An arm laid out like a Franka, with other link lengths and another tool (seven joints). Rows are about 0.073 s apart.
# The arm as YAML. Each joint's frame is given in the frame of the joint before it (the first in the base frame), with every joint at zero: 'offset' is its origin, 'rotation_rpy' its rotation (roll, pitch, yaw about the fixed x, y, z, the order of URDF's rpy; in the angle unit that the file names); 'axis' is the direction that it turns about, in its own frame. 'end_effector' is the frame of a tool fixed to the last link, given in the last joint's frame.
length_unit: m
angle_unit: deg
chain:
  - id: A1
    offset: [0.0, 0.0, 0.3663]
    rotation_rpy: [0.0, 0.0, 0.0]
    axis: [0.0, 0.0, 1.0]
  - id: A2
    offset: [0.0, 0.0, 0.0]
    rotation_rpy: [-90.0, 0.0, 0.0]
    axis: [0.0, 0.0, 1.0]
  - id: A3
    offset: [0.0, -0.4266, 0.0]
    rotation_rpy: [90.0, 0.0, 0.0]
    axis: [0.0, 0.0, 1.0]
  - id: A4
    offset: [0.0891, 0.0, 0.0]
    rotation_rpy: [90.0, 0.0, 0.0]
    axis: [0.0, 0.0, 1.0]
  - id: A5
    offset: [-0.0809, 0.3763, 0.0]
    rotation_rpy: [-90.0, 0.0, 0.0]
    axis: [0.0, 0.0, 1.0]
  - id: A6
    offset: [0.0, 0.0, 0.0]
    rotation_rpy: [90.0, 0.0, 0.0]
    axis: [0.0, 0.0, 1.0]
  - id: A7
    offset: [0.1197, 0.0, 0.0]
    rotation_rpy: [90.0, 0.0, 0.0]
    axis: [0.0, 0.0, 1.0]
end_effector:
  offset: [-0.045, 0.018, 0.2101]
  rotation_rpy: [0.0, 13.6, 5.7]
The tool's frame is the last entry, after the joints.
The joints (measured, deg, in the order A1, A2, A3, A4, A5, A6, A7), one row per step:
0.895, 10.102, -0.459, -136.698, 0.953, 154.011, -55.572
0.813, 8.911, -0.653, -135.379, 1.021, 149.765, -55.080
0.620, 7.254, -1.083, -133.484, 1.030, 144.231, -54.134
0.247, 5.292, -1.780, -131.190, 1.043, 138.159, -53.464
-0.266, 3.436, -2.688, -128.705, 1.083, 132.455, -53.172
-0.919, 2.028, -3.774, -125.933, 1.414, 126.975, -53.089
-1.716, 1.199, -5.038, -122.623, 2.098, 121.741, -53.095
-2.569, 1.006, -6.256, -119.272, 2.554, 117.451, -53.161
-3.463, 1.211, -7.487, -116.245, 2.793, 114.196, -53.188
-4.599, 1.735, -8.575, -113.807, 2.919, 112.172, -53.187
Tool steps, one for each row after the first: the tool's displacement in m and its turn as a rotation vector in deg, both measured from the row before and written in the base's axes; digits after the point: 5 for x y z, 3 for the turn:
-0.00346, -0.00235, 0.01147, 0.123, 1.739, -0.782
-0.00461, -0.00550, 0.01809, 0.127, 1.987, -1.516
-0.00523, -0.00974, 0.02386, 0.125, 1.818, -1.682
-0.00484, -0.01306, 0.02591, 0.164, 1.359, -1.672
-0.00458, -0.01552, 0.02483, 0.443, 1.272, -1.949
-0.00256, -0.01780, 0.02447, 0.781, 1.019, -2.329
-0.00015, -0.01858, 0.02111, 0.573, 0.667, -2.101
0.00048, -0.01995, 0.01697, 0.305, 0.377, -2.081
0.00064, -0.02169, 0.01141, 0.076, 0.085, -2.189

